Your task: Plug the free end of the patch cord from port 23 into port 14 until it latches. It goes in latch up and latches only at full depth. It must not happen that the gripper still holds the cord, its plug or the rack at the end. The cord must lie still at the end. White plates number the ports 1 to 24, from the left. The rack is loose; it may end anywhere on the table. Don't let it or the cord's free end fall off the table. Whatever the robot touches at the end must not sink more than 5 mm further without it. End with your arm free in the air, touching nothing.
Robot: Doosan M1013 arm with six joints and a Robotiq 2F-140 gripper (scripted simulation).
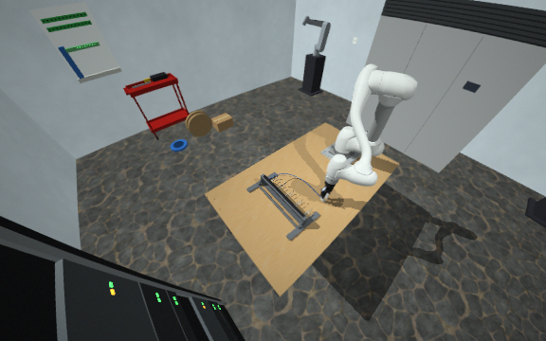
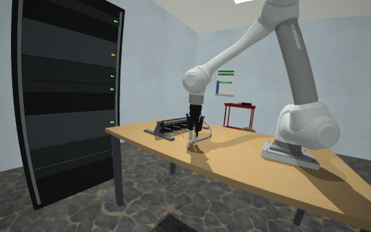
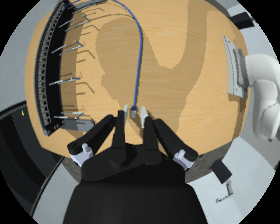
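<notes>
The free end of patch cord is 40 mm below my hand and 10 mm to the left of it.
</notes>
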